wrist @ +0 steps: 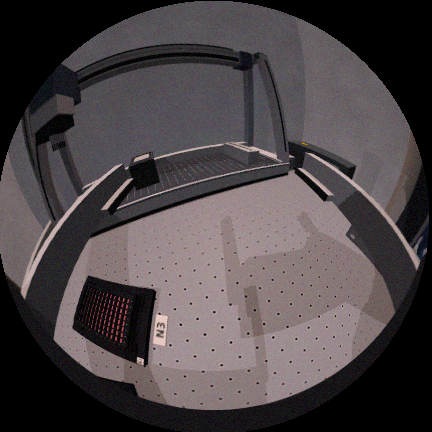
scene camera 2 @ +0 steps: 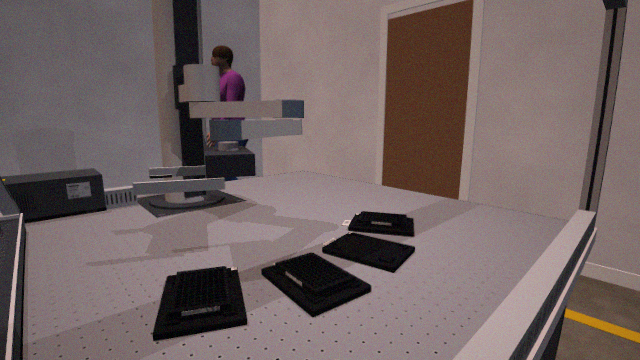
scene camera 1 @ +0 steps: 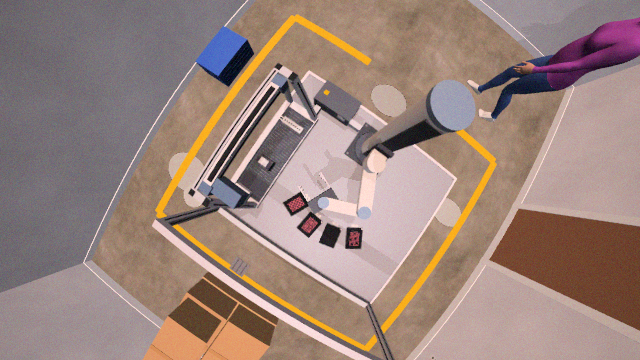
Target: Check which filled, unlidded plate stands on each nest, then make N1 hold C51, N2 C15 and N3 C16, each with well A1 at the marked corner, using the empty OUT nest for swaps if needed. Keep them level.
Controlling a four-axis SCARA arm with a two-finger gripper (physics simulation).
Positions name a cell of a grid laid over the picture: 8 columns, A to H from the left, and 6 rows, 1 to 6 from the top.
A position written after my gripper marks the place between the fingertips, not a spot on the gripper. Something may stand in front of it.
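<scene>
OUT nest (scene camera 2: E5). Nest N3 (wrist: C5). My gripper (scene camera 2: B3), (wrist: D3).
</scene>
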